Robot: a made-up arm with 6 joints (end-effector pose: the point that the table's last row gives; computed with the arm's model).
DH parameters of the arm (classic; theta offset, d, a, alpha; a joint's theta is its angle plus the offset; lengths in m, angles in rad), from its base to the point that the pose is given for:
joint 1: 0 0.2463 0 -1.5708
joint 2: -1.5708 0 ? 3.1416
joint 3: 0 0 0 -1.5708
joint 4: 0 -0.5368 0 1.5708
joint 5: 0 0.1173 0 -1.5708
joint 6: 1.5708 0 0 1.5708
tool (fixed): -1.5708 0 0 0
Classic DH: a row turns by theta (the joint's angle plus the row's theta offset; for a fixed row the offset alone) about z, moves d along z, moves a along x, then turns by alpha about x.
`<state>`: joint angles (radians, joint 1 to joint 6).
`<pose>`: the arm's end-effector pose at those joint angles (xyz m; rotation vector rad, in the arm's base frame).
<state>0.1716 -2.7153 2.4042 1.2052 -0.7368 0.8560</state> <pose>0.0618 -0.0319 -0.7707 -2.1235 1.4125 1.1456</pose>
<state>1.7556 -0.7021 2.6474 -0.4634 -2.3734 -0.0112</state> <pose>0.2756 -0.9033 0.6626 0.5151 -1.1066 1.7044</pose>
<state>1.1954 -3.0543 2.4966 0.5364 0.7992 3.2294</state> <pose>0.2349 0.3212 -0.6888 1.9504 1.9536 0.4674</pose>
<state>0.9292 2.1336 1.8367 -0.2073 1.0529 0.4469</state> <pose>0.7104 0.7591 -0.2663 0.0858 -0.7562 0.5881</pose>
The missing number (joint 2, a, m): 0.6232
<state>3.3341 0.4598 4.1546 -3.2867 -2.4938 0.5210</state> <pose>0.1903 -0.0812 0.5083 -0.1970 2.9228 0.9841</pose>
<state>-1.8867 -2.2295 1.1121 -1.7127 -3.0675 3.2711</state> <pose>0.3395 0.9853 -0.1280 0.7346 -1.2288 -1.4106</pose>
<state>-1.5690 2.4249 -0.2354 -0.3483 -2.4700 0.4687</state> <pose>-0.1104 0.0848 -0.4366 -1.5386 -0.2906 -1.5140</pose>
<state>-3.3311 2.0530 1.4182 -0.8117 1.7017 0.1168</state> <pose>-0.9020 0.2552 -0.4295 1.1143 0.1613 1.8635</pose>
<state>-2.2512 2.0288 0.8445 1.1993 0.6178 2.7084</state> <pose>-0.5757 -0.6437 -0.4853 -1.9715 1.6689 0.8126</pose>
